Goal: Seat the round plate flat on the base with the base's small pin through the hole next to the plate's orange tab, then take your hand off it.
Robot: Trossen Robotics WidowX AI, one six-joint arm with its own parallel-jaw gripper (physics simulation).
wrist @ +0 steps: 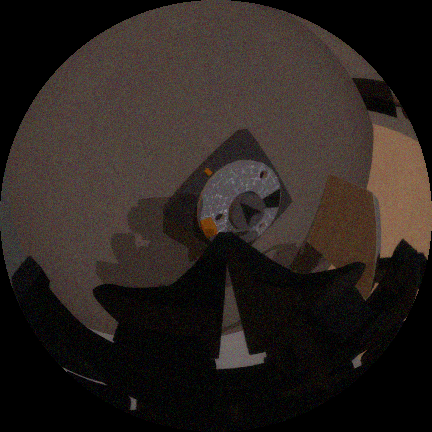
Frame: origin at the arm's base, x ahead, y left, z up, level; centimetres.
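Where they show: gripper, fingertip midpoint: (224,237); arm's base, origin of the base link: (375,269).
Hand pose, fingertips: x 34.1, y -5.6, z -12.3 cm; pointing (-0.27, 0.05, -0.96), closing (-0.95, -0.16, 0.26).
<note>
Each offset is from my fingertips to the top centre of the thing. "pt": to the spot under its first point. Level surfaces: height alone.
The round plate {dx -4.5, dy +0.1, dz -3.2 cm} (227,187), mottled light grey with a black patch at its right, lies over the dark, square-cornered base {pt dx -3.3, dy -7.0, dz -6.2 cm} (244,142) in the middle of the wrist view. The base's round hub {pt dx -3.3, dy -0.8, dz -4.3 cm} (241,204), with a dark arrow mark, shows in the plate's large central opening. The plate's orange tab {dx -0.1, dy +1.6, dz -3.2 cm} (209,227) is at its lower left, and the hole {pt dx -1.8, dy +1.3, dz -5.5 cm} (219,217) beside it looks dark. I cannot make out the small pin or tell whether the plate is fully flat. My gripper (224,237) is shut and empty, its tips in front of the plate's lower edge.
A small orange mark {pt dx +0.0, dy -3.3, dz -6.1 cm} (208,172) is on the base's upper left side. A brown block (345,220) stands to the right, near a tan surface (398,165). A dark object (375,97) is at the upper right. Shadows fall across the grey table {dz -8.6 cm} (125,125) left of the base.
</note>
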